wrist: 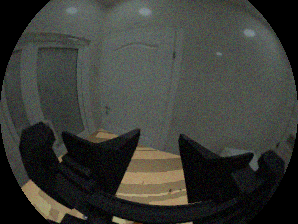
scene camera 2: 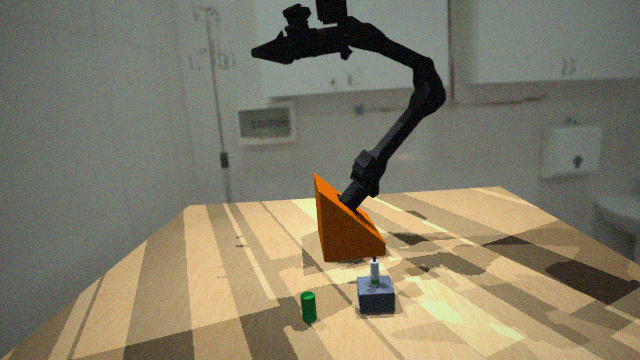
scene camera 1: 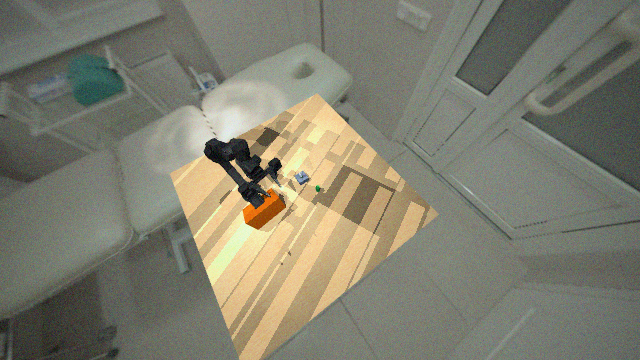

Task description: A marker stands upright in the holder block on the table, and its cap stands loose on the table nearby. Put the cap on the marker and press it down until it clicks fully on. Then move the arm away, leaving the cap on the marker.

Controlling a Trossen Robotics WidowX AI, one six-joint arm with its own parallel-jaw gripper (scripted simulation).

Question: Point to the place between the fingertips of my gripper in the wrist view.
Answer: At 160, 134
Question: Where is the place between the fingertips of my gripper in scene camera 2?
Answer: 251, 53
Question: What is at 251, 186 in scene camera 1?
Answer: My gripper.
